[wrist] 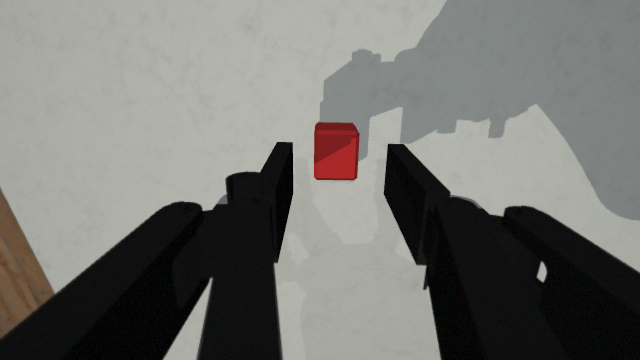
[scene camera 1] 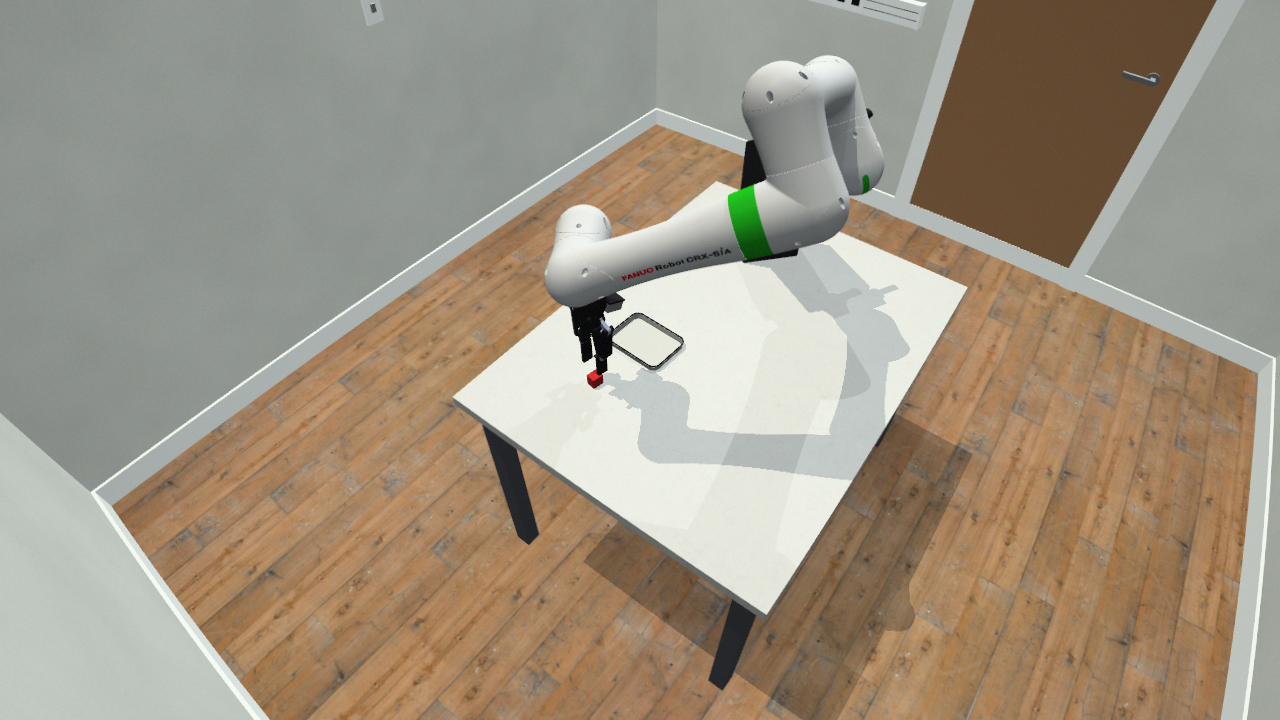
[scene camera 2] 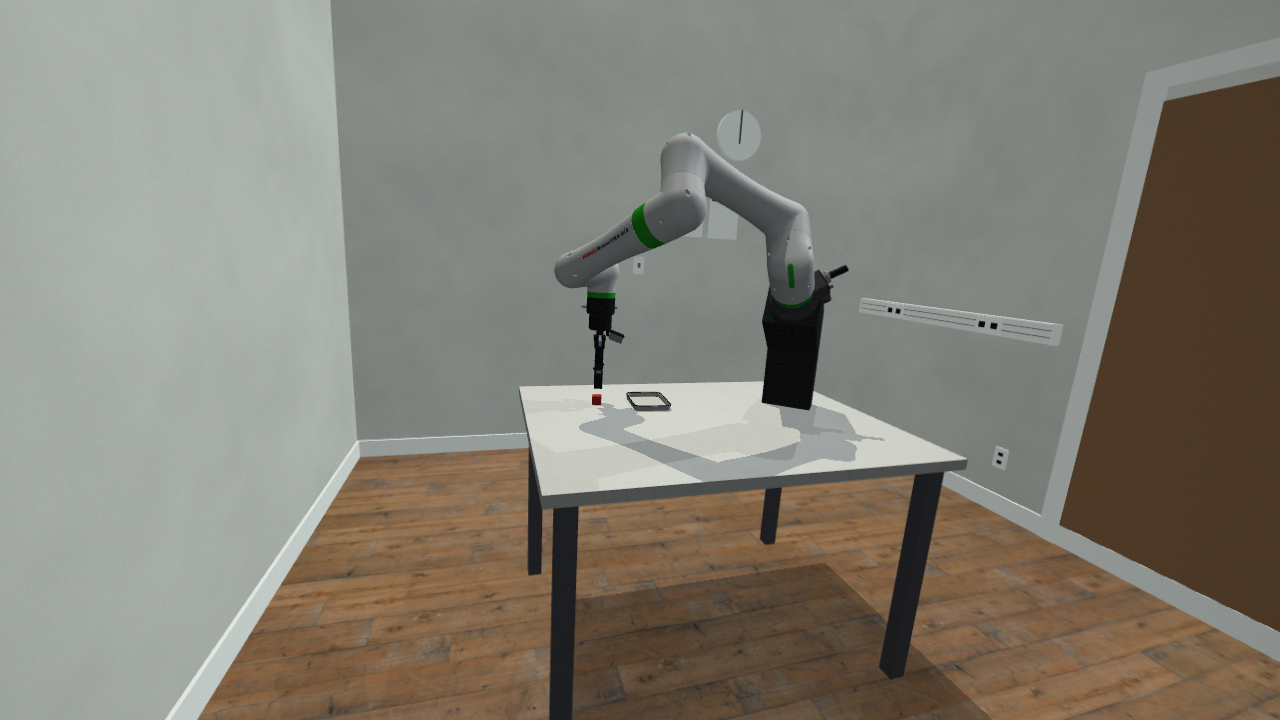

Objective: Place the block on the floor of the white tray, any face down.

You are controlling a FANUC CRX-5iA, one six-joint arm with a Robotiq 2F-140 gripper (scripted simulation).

Labels:
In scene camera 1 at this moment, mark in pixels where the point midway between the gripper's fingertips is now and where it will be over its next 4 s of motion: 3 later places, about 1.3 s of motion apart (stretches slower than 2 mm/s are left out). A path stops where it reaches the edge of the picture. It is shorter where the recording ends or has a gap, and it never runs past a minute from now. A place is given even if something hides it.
My gripper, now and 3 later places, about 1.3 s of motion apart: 594,365; 595,373; 595,380; 598,363

